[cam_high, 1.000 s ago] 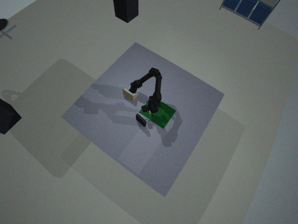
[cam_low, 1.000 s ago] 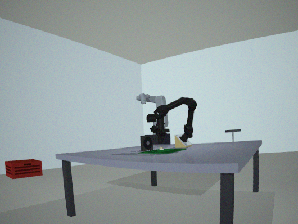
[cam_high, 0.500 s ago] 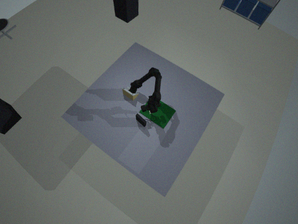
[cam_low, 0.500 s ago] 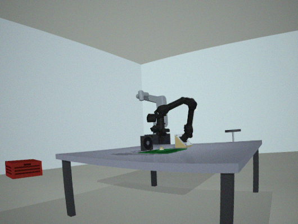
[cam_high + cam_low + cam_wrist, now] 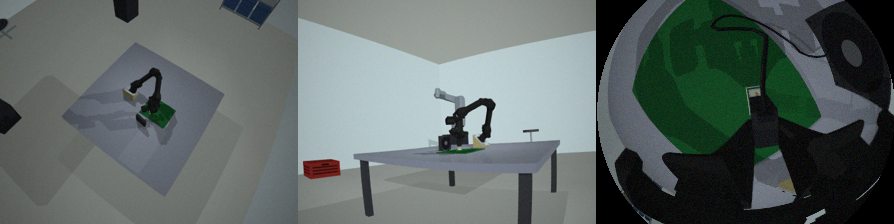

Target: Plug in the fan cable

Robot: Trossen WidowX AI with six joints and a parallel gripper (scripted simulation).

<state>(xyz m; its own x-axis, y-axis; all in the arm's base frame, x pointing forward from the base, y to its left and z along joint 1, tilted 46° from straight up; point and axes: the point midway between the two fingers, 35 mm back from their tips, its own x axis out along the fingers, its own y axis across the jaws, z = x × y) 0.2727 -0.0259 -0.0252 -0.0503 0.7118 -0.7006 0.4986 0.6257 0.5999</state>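
Now: gripper tip 1 cm below the dark plug and 1 cm short of it. The rest, counted from my gripper tip: pale header: 5 cm below, 1 cm ahead; black fan: 14 cm to the right, 1 cm above; green board: 6 cm below, 6 cm ahead, 5 cm to the left.
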